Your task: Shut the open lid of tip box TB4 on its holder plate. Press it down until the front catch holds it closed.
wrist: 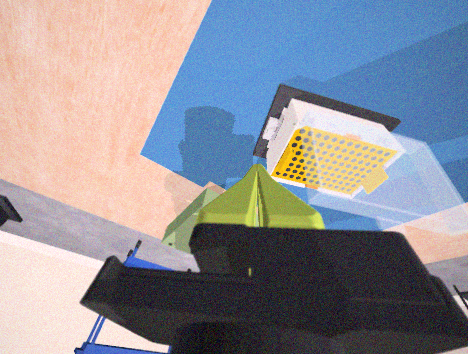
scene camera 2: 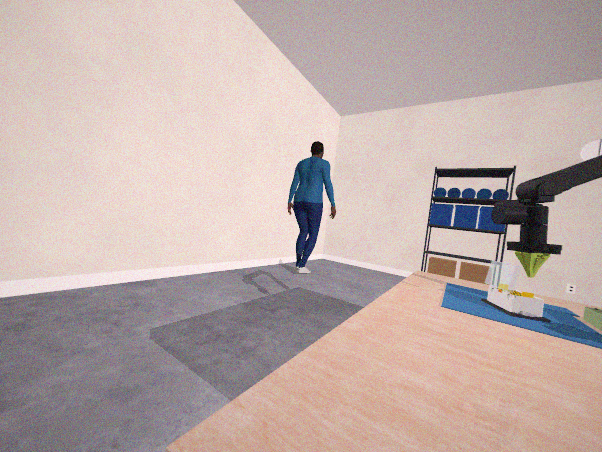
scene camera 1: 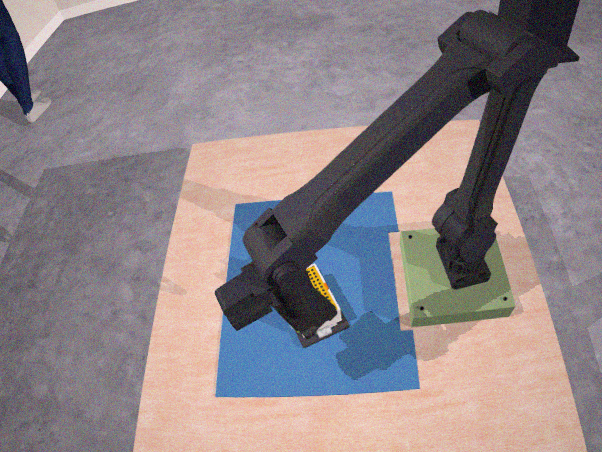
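Note:
Tip box TB4 is white with a yellow perforated rack on top. It sits on its dark holder plate. Its clear lid stands open at the back, upright in scene view 2; the arm hides it in scene view 1. The front catch shows as a white tab. My gripper is shut and empty, its yellow-green tips together pointing down, a short way above the front part of the box. The wrist hides the fingers in scene view 1.
The holder plate lies on a blue mat on the wooden table. The arm stands on a green block. A black shelf rack and a person are beyond the table.

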